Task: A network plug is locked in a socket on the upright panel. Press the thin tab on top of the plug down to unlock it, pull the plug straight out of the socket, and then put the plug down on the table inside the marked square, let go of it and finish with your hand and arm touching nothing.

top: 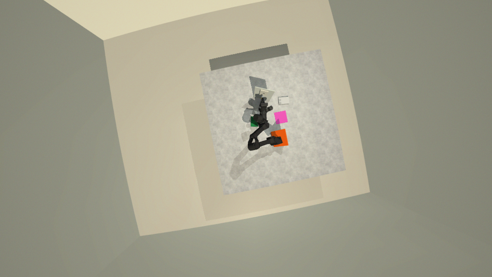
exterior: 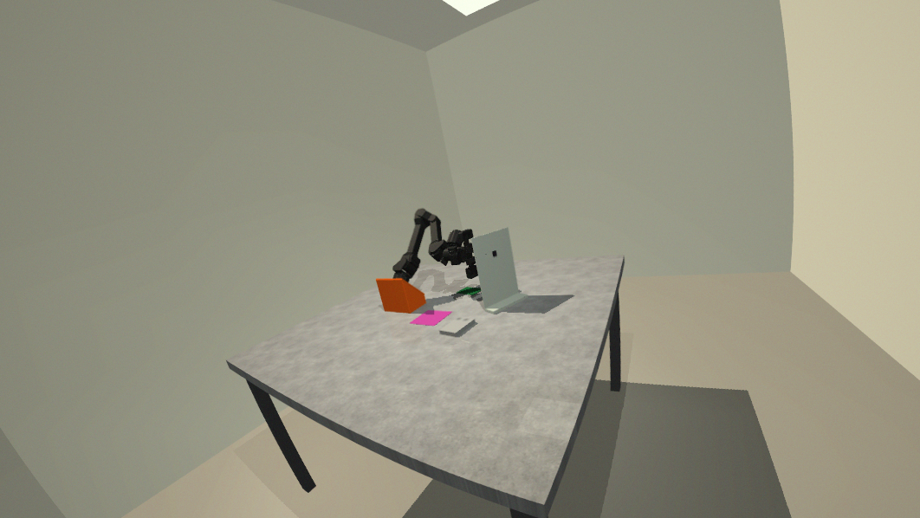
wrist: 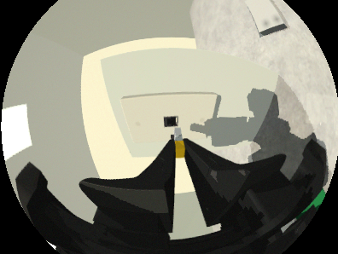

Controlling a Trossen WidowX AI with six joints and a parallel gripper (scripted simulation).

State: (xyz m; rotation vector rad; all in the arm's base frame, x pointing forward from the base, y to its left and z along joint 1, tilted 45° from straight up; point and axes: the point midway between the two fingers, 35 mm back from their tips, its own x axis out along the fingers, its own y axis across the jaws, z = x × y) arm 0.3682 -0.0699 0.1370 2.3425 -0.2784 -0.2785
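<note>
Right now my gripper tip is 21 cm past the flat pink square, 15 cm to the left of it and 19 cm above it. Round my gripper tip: pale upright panel: 5 cm ahead, 3 cm to the right, 7 cm below; network plug: right at my gripper tip.
</note>
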